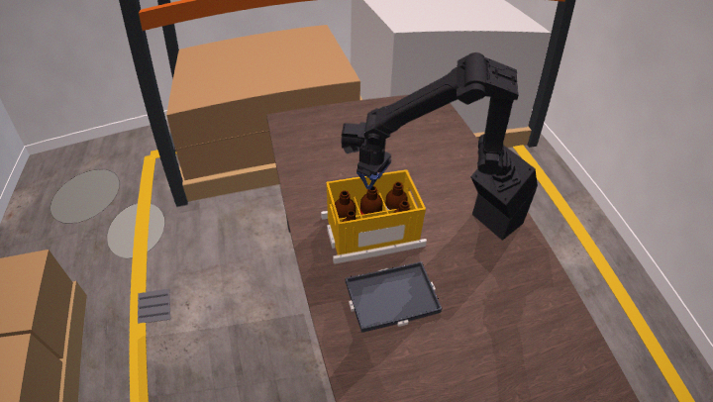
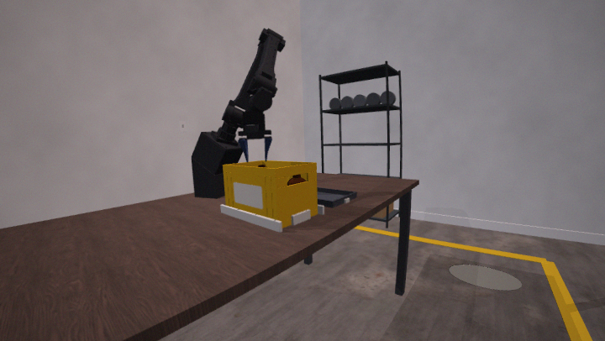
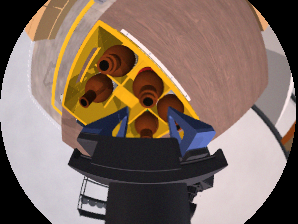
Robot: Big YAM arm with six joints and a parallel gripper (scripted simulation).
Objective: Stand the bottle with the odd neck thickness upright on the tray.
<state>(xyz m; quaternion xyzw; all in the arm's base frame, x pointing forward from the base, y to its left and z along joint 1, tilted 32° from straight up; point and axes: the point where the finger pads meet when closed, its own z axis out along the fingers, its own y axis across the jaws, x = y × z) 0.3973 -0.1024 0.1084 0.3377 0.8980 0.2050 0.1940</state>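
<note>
Right now the yellow crate is 40 mm to the left of my hand and 110 mm below it. Also, from my hand: glass bottle 80 mm ahead, 100 mm to the left, 110 mm below; then dark tray 30 mm behind, 320 mm to the left, 180 mm below.
</note>
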